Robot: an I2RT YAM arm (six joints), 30 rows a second.
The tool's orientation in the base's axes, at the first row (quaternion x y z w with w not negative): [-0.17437, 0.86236, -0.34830, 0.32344]
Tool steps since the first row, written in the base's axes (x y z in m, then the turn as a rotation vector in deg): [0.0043, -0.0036, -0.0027, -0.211, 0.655, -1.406]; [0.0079, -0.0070, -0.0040, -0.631, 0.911, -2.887]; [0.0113, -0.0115, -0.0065, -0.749, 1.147, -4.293]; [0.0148, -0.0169, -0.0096, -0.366, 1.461, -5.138]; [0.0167, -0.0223, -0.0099, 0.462, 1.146, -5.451]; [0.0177, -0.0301, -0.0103, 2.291, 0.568, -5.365]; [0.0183, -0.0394, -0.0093, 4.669, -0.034, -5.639]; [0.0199, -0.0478, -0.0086, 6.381, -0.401, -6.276]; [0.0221, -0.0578, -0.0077, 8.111, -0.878, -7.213]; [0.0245, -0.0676, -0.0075, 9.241, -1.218, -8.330]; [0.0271, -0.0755, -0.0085, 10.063, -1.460, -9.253]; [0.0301, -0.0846, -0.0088, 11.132, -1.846, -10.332]
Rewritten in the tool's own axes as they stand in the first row. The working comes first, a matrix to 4 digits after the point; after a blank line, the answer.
The tool's axes in the first row as the columns of a matrix, in the base's axes (used below as rounded here):
[-0.7300, -0.0754, 0.6793]
[-0.5260, 0.6966, -0.4879]
[-0.4364, -0.7135, -0.5481]

[-0.0001, -0.0009, 0.0062, 0.423, 1.475, 0.308]; [-0.0003, -0.0026, 0.0110, 1.241, 2.742, 0.709]; [0.0006, -0.0042, 0.0168, 1.817, 3.919, 1.285]; [0.0023, -0.0060, 0.0236, 1.741, 4.711, 1.855]; [0.0039, -0.0097, 0.0277, 1.439, 4.653, 2.742]; [0.0074, -0.0150, 0.0324, 0.370, 4.051, 4.220]; [0.0114, -0.0222, 0.0368, -0.930, 3.648, 6.279]; [0.0144, -0.0287, 0.0416, -1.708, 3.717, 7.970]; [0.0176, -0.0364, 0.0474, -2.311, 3.923, 9.892]; [0.0209, -0.0436, 0.0537, -2.470, 4.398, 11.437]; [0.0236, -0.0486, 0.0599, -2.540, 4.826, 12.620]; [0.0264, -0.0549, 0.0665, -2.646, 5.247, 14.126]
